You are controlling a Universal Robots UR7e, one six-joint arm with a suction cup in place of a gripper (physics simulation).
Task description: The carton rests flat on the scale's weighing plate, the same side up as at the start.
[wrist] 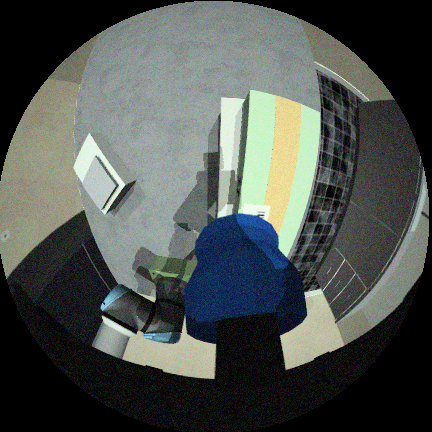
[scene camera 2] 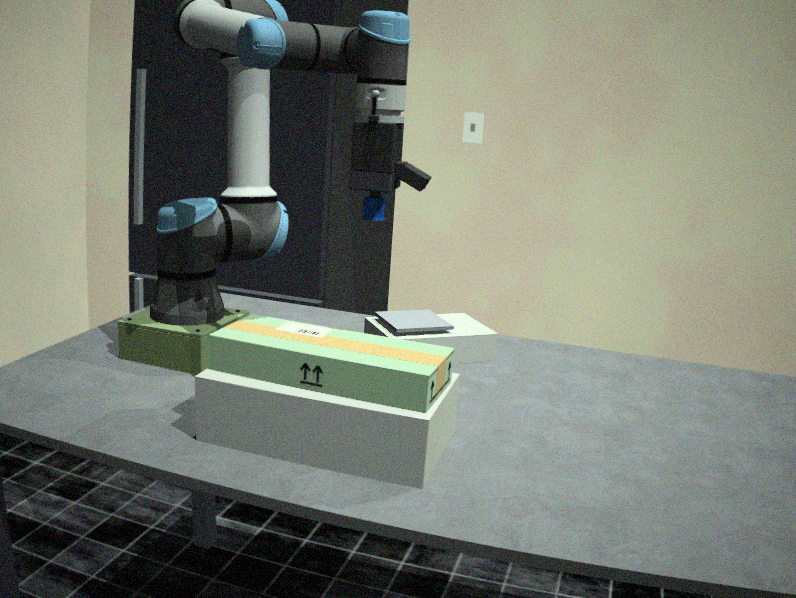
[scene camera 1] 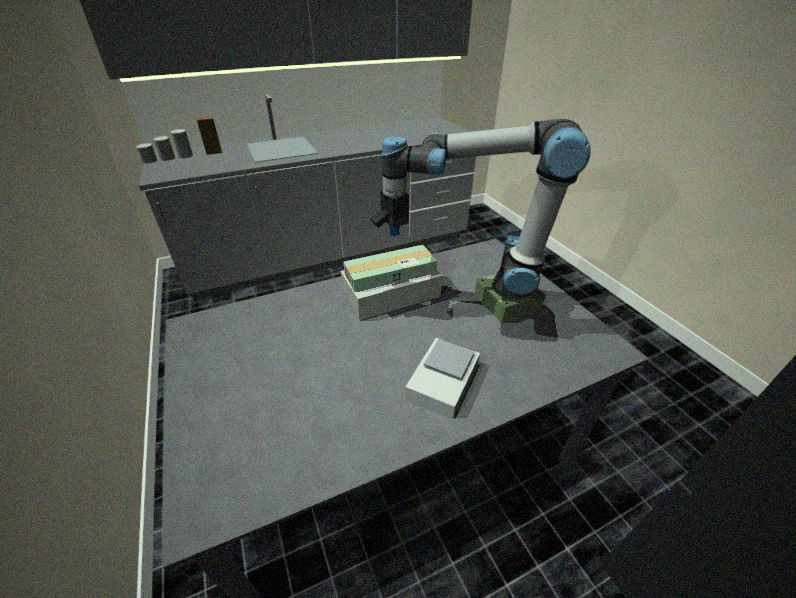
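Seen in the pictures: hand, tool point: [wrist: 237,252] [scene camera 2: 373,218] [scene camera 1: 394,233]; arm's base, link origin: [wrist: 174,287] [scene camera 2: 187,315].
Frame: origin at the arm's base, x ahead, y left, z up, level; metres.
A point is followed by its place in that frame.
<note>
A long green carton [scene camera 1: 390,267] @[z 0.083, x 0.401, y -0.262 m] [scene camera 2: 334,361] @[z 0.079, x 0.404, y -0.372 m] [wrist: 259,150] @[z 0.083, x 0.454, y -0.266 m] with an orange tape strip and a white label on top lies flat on a white block [scene camera 1: 398,296] @[z -0.015, x 0.404, y -0.197 m] [scene camera 2: 308,424] @[z -0.013, x 0.375, y -0.396 m] [wrist: 231,130] @[z 0.027, x 0.495, y -0.229 m]; up-arrows show on its side. The white scale [scene camera 1: 440,386] @[z -0.018, x 0.520, y 0.244 m] [scene camera 2: 472,325] @[z -0.018, x 0.555, y 0.230 m] [wrist: 86,152] @[z -0.018, x 0.549, y 0.214 m] stands on the table with its grey weighing plate [scene camera 1: 449,358] @[z -0.002, x 0.438, y 0.177 m] [scene camera 2: 415,321] @[z -0.002, x 0.442, y 0.153 m] [wrist: 101,182] @[z -0.002, x 0.434, y 0.144 m] bare. My gripper [scene camera 1: 394,231] [scene camera 2: 373,218], a blue suction cup, hangs well above the carton, apart from it, with nothing on it. In the wrist view the cup hides part of the carton.
The arm's green base [scene camera 1: 492,299] @[z -0.019, x 0.096, y 0.002 m] [scene camera 2: 160,347] @[z -0.038, x -0.009, y -0.103 m] [wrist: 170,268] @[z -0.020, x 0.096, y -0.004 m] stands on the grey table [scene camera 1: 276,399] @[z -0.078, x 0.959, y -0.014 m] [scene camera 2: 598,450] @[z -0.079, x 0.808, y -0.210 m] [wrist: 165,65] @[z -0.079, x 0.769, y -0.070 m], close to the end of the white block. A kitchen counter [scene camera 1: 257,212] with a sink runs behind the table.
</note>
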